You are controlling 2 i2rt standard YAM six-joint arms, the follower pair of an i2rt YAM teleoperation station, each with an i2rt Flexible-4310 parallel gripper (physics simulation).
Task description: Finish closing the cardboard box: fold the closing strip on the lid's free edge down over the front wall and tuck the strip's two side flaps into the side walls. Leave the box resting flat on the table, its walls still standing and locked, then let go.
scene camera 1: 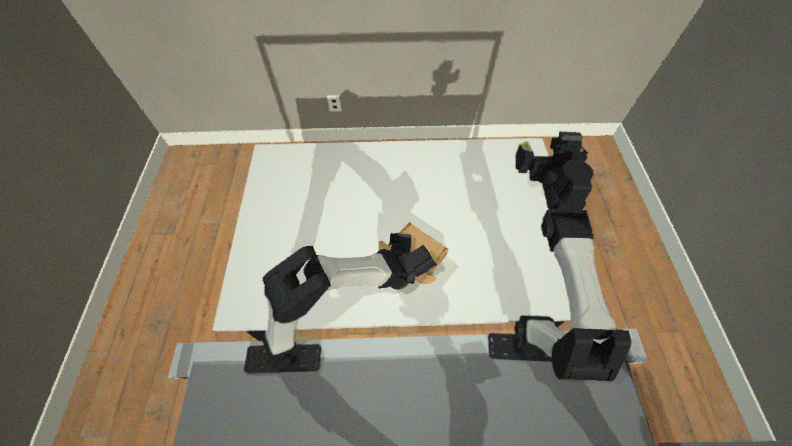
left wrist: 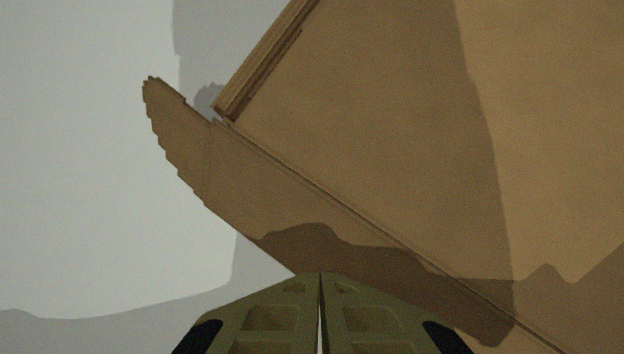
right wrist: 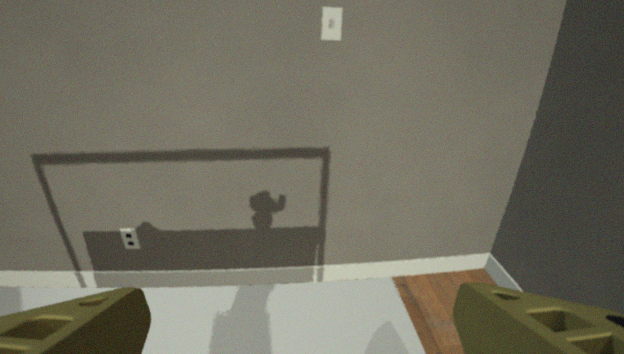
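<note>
The cardboard box (scene camera 1: 423, 238) is on the table, partly hidden under my left arm. In the left wrist view its lid panel (left wrist: 380, 100) lies over the walls, beside a side wall edge (left wrist: 265, 60). The closing strip (left wrist: 250, 170) slopes outward beyond the lid crease. One side flap (left wrist: 172, 117) sticks out past the box corner, outside the side wall; the other is out of that view. My left gripper (left wrist: 319, 285) is shut and empty, its tips over the strip's outer edge; contact is unclear. My right gripper (scene camera 1: 554, 150) (right wrist: 301, 304) is open and empty, high by the far right table corner.
The white table (scene camera 1: 277, 221) extends around the box. The back wall (scene camera 1: 387, 13) rises beyond its far edge. My left forearm (scene camera 1: 354, 269) reaches across the table from the left to the box. My right arm (scene camera 1: 584, 282) stretches along the table's right edge.
</note>
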